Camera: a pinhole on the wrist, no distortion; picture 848 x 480 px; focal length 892.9 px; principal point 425.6 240.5 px. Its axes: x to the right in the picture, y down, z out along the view. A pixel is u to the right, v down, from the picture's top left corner.
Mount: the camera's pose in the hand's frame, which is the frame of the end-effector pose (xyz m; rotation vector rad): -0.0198 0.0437 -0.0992 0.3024 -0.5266 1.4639
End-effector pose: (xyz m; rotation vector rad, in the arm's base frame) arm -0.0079 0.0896 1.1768 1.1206 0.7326 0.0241
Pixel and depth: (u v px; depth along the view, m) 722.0 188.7 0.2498
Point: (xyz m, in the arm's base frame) 0.0416 -0.0585 1.2251
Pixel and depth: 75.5 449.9 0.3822
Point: -0.1534 -0.2089 1.0770
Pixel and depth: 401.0 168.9 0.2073
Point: -0.0160 -0.0159 1.1578
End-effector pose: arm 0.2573 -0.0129 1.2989 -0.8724 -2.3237 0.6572
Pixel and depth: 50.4 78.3 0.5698
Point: -0.1114 -0.3926 1.3768
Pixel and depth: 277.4 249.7 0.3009
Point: 0.1520 -0.1941 1.2730
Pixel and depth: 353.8 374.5 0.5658
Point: 0.0345 -0.4131 1.1500
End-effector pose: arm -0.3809 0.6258 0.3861 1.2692 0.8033 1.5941
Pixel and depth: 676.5 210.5 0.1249
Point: -0.3573 0.5890 0.3897
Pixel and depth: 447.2 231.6 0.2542
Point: -0.2414 0.5966 0.3259
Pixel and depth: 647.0 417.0 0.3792
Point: -0.1050 0.4951 0.3460
